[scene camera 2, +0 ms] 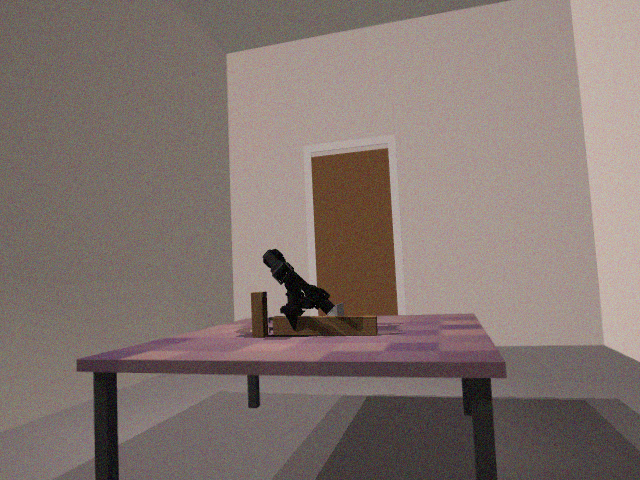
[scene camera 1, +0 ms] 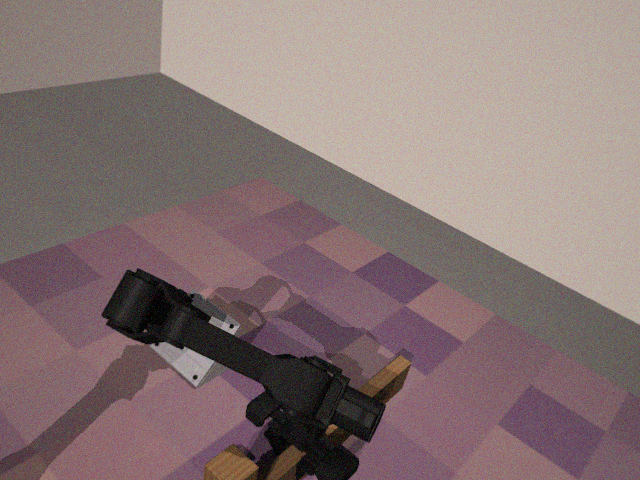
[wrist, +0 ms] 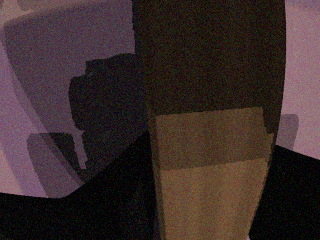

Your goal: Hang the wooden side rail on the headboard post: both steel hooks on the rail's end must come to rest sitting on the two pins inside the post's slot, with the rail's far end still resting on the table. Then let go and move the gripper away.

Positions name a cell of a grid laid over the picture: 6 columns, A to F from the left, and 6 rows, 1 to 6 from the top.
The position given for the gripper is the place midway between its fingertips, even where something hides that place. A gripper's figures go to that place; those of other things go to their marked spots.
Labels:
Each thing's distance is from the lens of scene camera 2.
gripper (scene camera 2: C5): 1.83 m
wooden side rail (scene camera 2: C5): 1.80 m

